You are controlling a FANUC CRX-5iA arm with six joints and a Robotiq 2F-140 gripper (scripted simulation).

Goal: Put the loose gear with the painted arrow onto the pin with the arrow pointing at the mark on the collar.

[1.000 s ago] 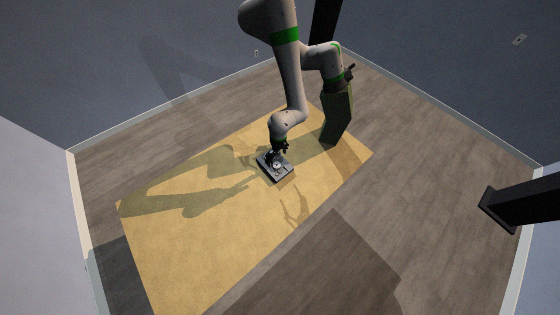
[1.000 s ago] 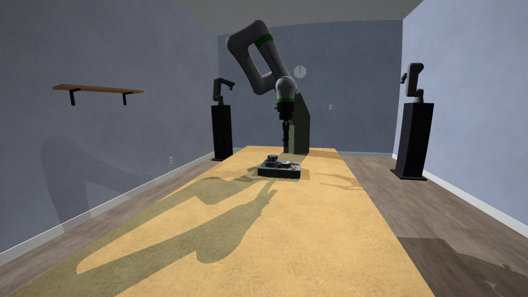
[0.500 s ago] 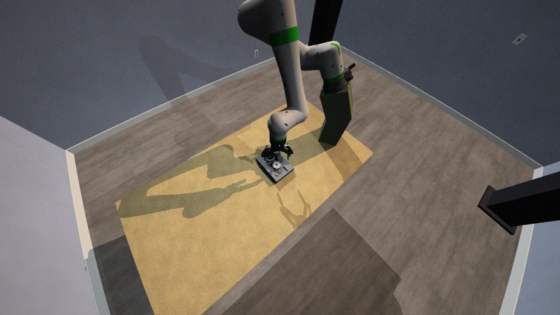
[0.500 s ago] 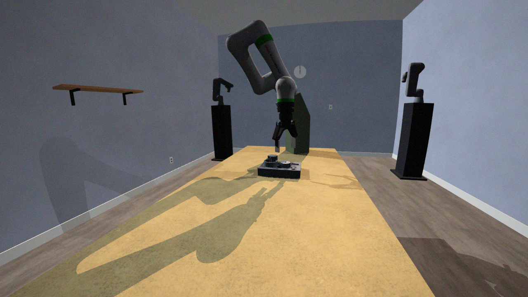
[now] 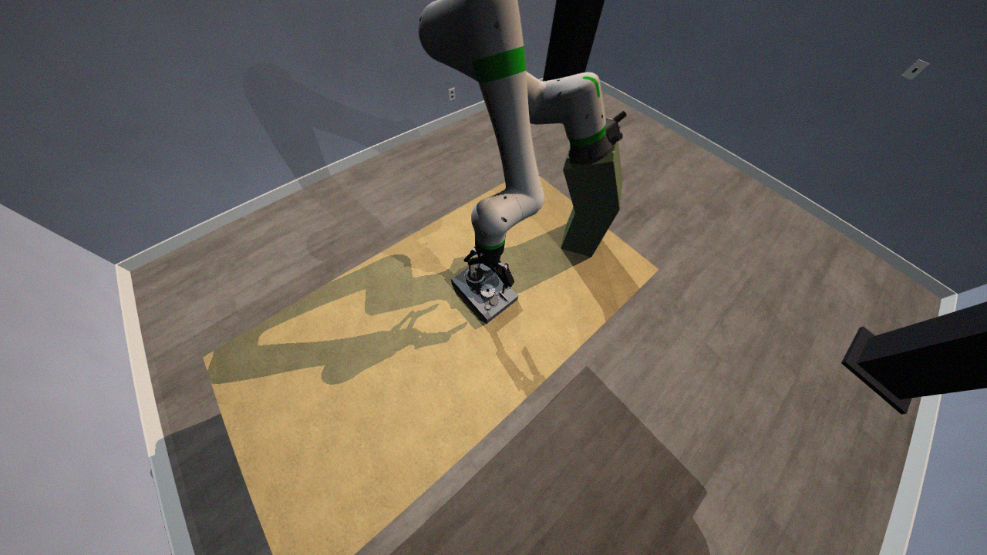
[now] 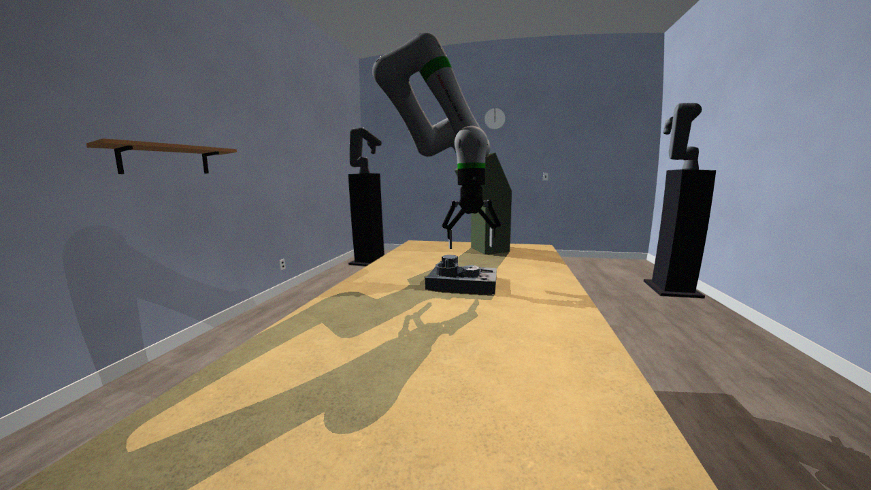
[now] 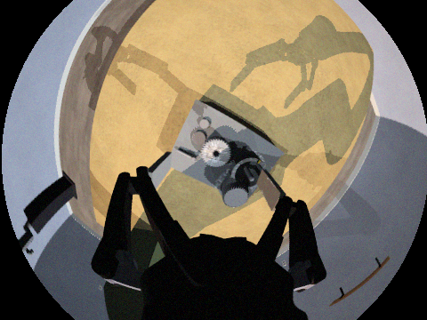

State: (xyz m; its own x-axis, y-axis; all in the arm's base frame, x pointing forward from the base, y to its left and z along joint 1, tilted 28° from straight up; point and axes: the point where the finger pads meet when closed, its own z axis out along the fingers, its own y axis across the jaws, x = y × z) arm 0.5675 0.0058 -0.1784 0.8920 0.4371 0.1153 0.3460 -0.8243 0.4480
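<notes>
Now: hand 10 cm above the light toothed gear. Round my hand: peg: 10 cm below, 4 cm to the left, 4 cm behind.
</notes>
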